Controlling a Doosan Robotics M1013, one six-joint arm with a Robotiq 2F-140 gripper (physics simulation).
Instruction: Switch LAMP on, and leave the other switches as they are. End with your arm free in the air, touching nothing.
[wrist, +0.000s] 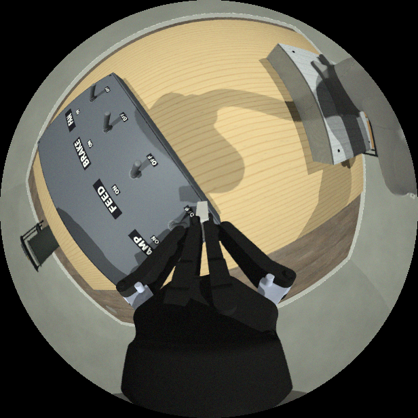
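The dark grey switch panel (165, 195) lies on the left of the wrist view. The LAMP label (141, 242) is partly covered by my gripper, with its ON mark (154, 239) and OFF mark (189, 212) beside it. A small part of the LAMP switch (175, 224) shows between those marks, next to my finger; its tilt I cannot tell. My gripper (202, 208) is shut and empty, with its tips over the panel's right edge near the OFF mark; contact cannot be told. The FEED switch (135, 169), BRAKE switch (107, 122) and FAN switch (93, 93) stand up from the panel.
The panel stands on a light wooden table top (260, 200). A grey metal block (320, 105) is at the upper right, beside a large grey rounded part (390, 120). A dark framed object (39, 245) shows beyond the table's left edge. An arm shadow crosses the table.
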